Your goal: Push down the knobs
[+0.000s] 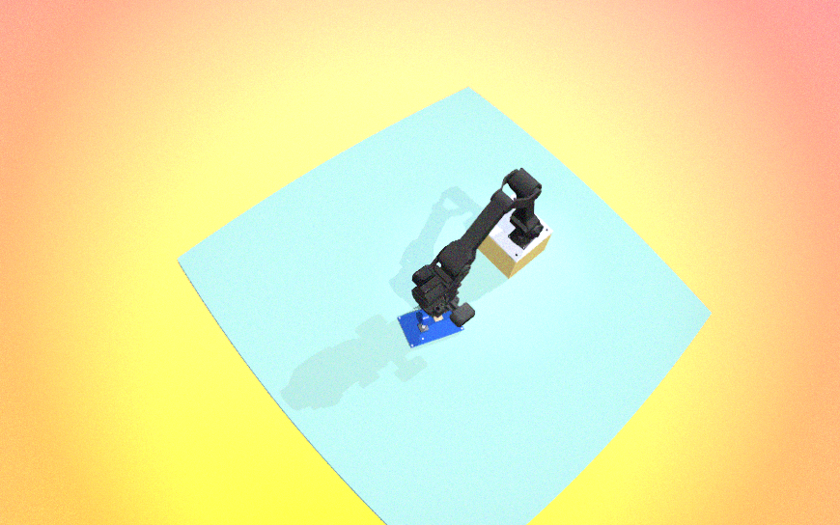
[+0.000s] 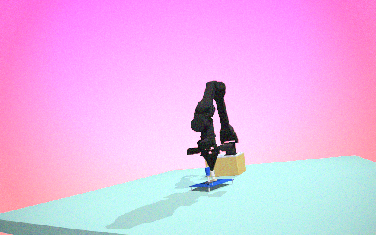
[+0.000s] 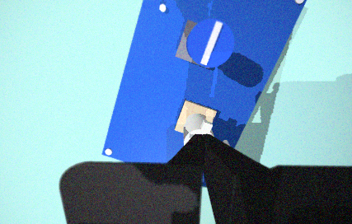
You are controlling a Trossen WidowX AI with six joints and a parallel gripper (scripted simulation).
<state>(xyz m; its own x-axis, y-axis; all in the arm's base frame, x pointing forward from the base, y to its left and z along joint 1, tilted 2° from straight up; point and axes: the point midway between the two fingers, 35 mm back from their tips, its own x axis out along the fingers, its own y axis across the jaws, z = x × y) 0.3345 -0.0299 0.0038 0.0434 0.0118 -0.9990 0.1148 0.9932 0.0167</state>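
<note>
The blue knob is 5 cm ahead of my gripper tip, 1 cm to the right of it and 1 cm above it. The rest, counted from my gripper tip: white knob (1 cm below).
</note>
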